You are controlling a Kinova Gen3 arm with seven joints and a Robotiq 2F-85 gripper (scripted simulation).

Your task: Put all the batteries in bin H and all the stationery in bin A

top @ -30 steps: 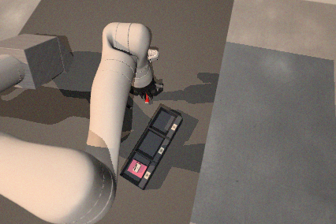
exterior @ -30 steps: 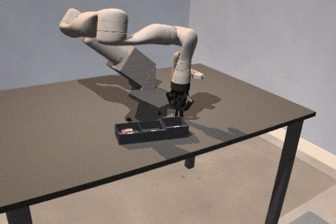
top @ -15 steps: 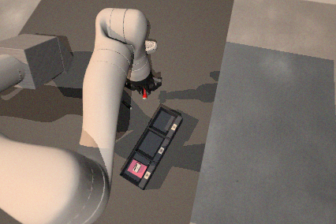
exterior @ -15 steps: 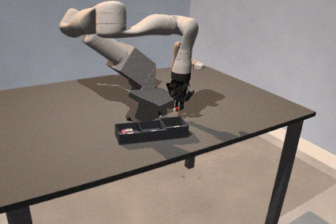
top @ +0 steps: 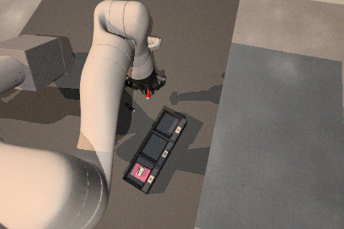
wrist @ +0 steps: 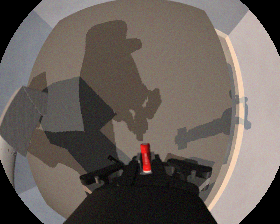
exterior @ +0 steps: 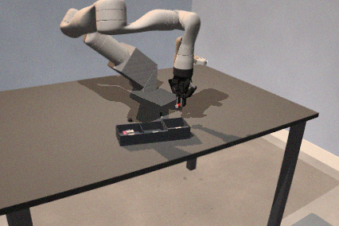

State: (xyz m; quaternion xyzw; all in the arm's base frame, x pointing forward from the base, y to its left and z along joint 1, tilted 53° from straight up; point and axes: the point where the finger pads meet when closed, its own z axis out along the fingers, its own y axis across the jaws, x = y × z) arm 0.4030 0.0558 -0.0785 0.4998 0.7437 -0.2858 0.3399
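The three joined bins lies 16 cm to the right of my hand, 8 cm ahead of it and 6 cm below it. Round my hand: dark round thing (18 cm to the right, 8 cm below, 7 cm behind); small white thing (24 cm to the right, 6 cm below, 6 cm ahead); red battery (2 cm below).
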